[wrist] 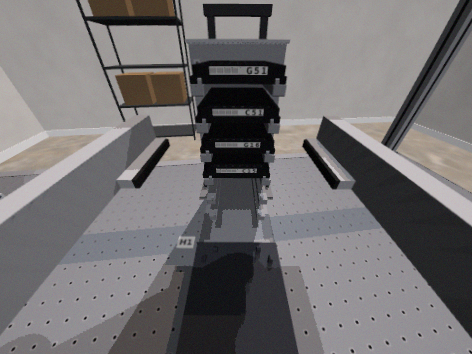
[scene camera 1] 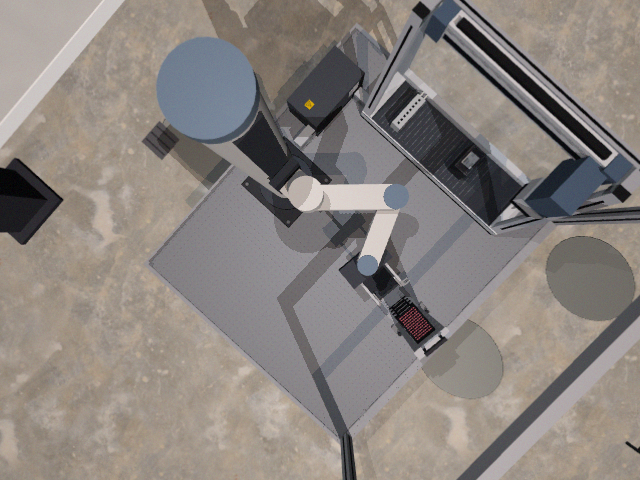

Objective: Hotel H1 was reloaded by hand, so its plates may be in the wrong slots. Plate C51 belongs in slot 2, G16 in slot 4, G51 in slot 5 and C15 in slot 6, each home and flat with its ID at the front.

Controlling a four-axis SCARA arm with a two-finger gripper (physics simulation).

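Frame: origin at the arm's base, x ahead, y left, z up, level; metres.
Seen in the pictures: gripper, fingertip midpoint: (wrist: 236, 130) (scene camera 1: 391, 295).
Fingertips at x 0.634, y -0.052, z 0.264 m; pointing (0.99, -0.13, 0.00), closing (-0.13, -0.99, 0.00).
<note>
Offsets run from my fingertips to a thing's top centre. "spot": to the spot under its first point. Level surfaces: height alone.
Hotel H1 @[spot: dx +0.197, dy -0.086, dz +0.059 m] (scene camera 1: 419, 353) (wrist: 237, 51) stands near the table's edge. In the wrist view it holds, from top to bottom, plate G51 @[dx +0.126, dy -0.018, dz +0.033 m] (wrist: 239, 71), plate C51 @[dx +0.126, dy -0.018, dz -0.003 m] (wrist: 238, 112), plate G16 @[dx +0.126, dy -0.018, dz -0.038 m] (wrist: 237, 145) and plate C15 @[dx +0.126, dy -0.016, dz -0.074 m] (wrist: 236, 171). All four look flat, with their ID labels facing the gripper. Bare supports show below C15. Slot numbers cannot be read. In the scene view a plate with red wells (scene camera 1: 415, 323) is on top. My gripper (scene camera 1: 392, 293) (wrist: 236, 130) is open and empty, its fingers apart in front of the hotel, not touching the plates.
The H1 label @[spot: dx +0.081, dy +0.086, dz -0.251 m] (wrist: 186, 242) is on the hotel's base. A black box with a yellow sign @[spot: dx -0.751, dy +0.449, dz -0.137 m] (scene camera 1: 325, 87) and a framed station with a dark slatted deck (scene camera 1: 439, 149) stand on the perforated table @[dz -0.251 m] (scene camera 1: 217, 248). A shelf rack (wrist: 134, 20) stands behind the hotel.
</note>
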